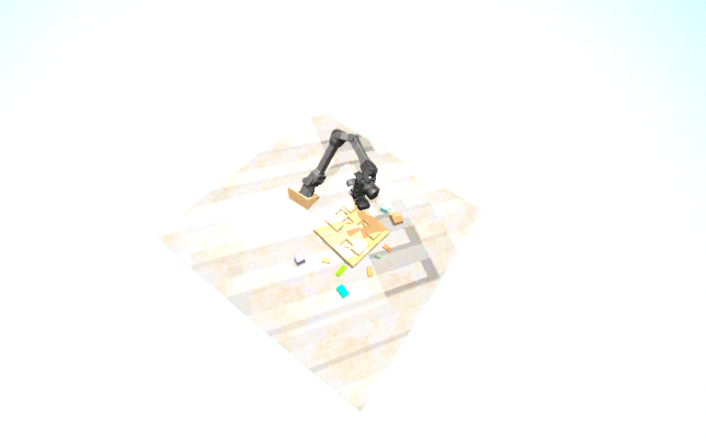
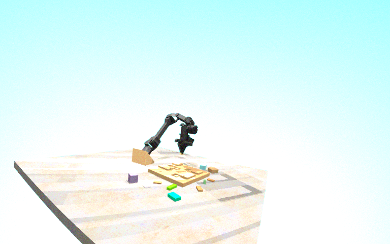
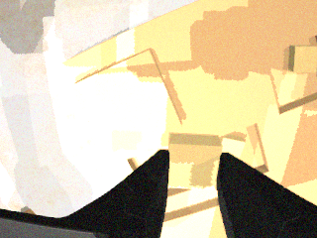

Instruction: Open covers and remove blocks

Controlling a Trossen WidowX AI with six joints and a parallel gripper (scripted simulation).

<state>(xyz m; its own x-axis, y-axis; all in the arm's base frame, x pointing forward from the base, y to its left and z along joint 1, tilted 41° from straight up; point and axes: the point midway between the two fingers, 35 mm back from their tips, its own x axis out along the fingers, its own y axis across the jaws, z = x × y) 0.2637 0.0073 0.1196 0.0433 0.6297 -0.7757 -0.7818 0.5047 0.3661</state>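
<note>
Now: gripper tip 5 cm short of the tan puzzle board, 8 cm to the left of it and 9 cm above it. From my gripper tip the other things lie so: light cyan block 13 cm ahead, 14 cm to the left, 10 cm below; then purple cube 9 cm behind, 39 cm to the right, 9 cm below; then bright green bar 12 cm ahead, 33 cm to the right, 11 cm below.
</note>
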